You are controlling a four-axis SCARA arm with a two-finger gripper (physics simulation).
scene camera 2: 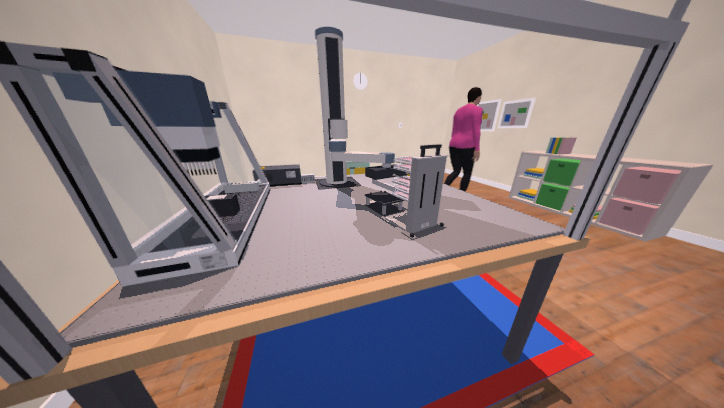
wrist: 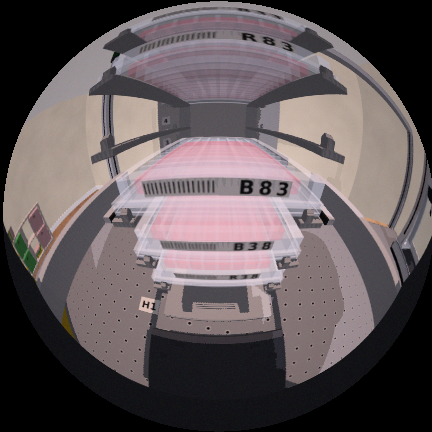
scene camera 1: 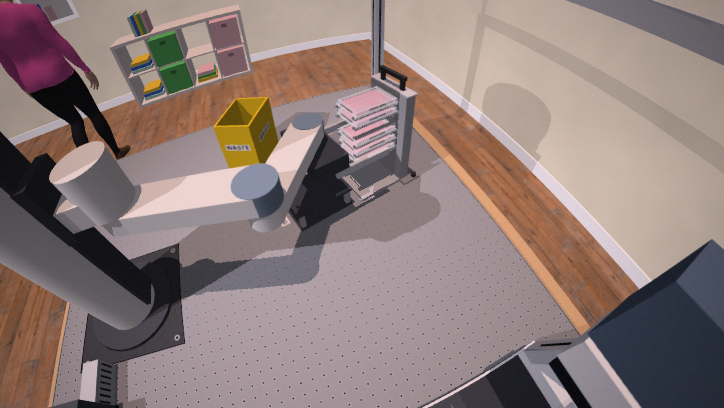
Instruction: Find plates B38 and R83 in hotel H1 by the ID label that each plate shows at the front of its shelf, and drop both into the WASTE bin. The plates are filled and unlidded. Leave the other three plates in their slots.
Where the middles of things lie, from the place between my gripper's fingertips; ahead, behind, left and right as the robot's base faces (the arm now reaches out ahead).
Scene:
The plate R83 (wrist: 213,65) is 7 cm above my hand. From my hand the other things lie so: low black stand (scene camera 1: 314,195): 17 cm behind, 4 cm to the right, 10 cm below; then plate B33 (scene camera 1: 358,105): 10 cm above.

